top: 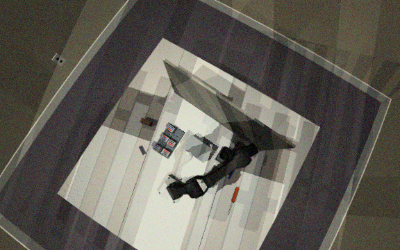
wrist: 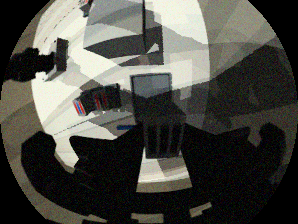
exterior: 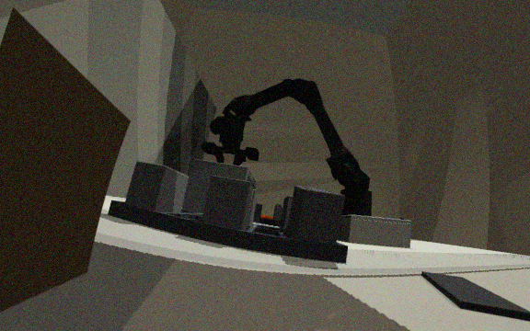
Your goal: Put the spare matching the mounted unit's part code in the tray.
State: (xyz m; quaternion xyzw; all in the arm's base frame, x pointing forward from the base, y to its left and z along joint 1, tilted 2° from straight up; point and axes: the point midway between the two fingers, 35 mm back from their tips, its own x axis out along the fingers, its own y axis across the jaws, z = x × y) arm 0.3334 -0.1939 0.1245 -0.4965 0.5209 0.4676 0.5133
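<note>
Right now my gripper tip is 1 cm past the grey square tray, 1 cm to the right of it and 12 cm above it. Round my gripper tip: blue pen (5 cm behind, 7 cm to the right, 12 cm below); dark panel (18 cm ahead, 18 cm to the left, 10 cm above); brown block (7 cm behind, 58 cm to the left, 10 cm below).
</note>
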